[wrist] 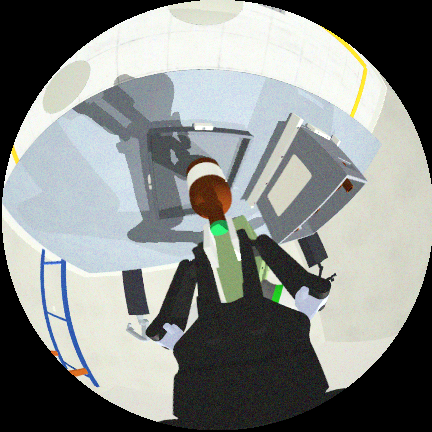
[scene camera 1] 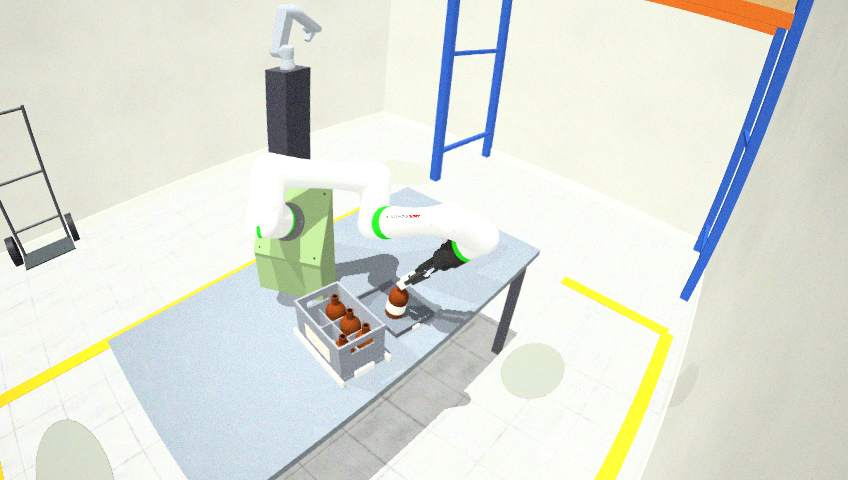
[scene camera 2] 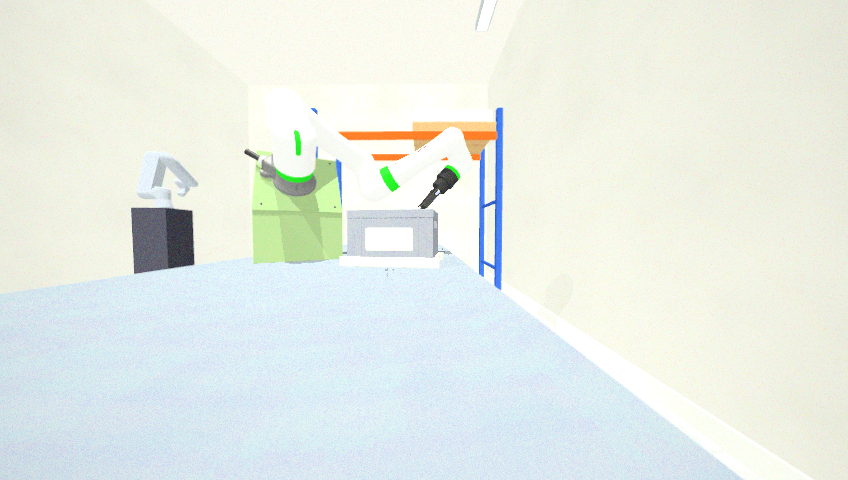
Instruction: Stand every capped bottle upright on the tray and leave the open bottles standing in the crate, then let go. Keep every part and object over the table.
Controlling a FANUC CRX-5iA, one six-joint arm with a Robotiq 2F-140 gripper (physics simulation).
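Where they show: gripper, between the fingertips: [wrist: 219, 228] [scene camera 1: 401, 283]; arm's base, origin of its link: [scene camera 1: 287, 221] [scene camera 2: 295, 181].
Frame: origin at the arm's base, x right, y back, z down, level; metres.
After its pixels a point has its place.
My gripper [scene camera 1: 402, 284] {x -0.123, y -0.458, z 0.140 m} [scene camera 2: 421, 206] {x -0.123, y -0.458, z 0.140 m} [wrist: 219, 228] {x -0.123, y -0.458, z 0.140 m} is shut on the neck of a brown bottle [scene camera 1: 397, 296] {x -0.095, y -0.463, z 0.180 m} [wrist: 210, 196] {x -0.124, y -0.483, z 0.184 m} with a white label and a green cap. The gripper reaches down at a slant. The bottle looks close to upright, over or on the dark tray [scene camera 1: 401, 330] {x -0.040, y -0.524, z 0.276 m} [wrist: 240, 157] {x -0.036, y -0.463, z 0.283 m}; whether its base touches the tray I cannot tell. The grey crate [scene camera 1: 360, 361] {x 0.194, y -0.519, z 0.240 m} [scene camera 2: 357, 240] {x 0.212, y -0.268, z 0.221 m} [wrist: 327, 167] {x 0.088, y -0.524, z 0.164 m} stands beside the tray. Several brown bottles stand in it, with no coloured caps visible on their necks in scene camera 1. In scene camera 2 the crate hides the held bottle.
The green arm base [scene camera 1: 291, 270] {x 0.055, y -0.060, z 0.173 m} [scene camera 2: 297, 237] {x 0.066, y -0.031, z 0.215 m} stands on the table [scene camera 1: 208, 356] {x 0.517, y -0.051, z 0.302 m} [scene camera 2: 297, 368] {x 0.768, y -0.311, z 0.301 m} behind the crate and tray. White strips lie along the crate's foot. The tray lies near the table's front edge. A second small arm stands on a dark pillar [scene camera 1: 288, 113] beyond the table.
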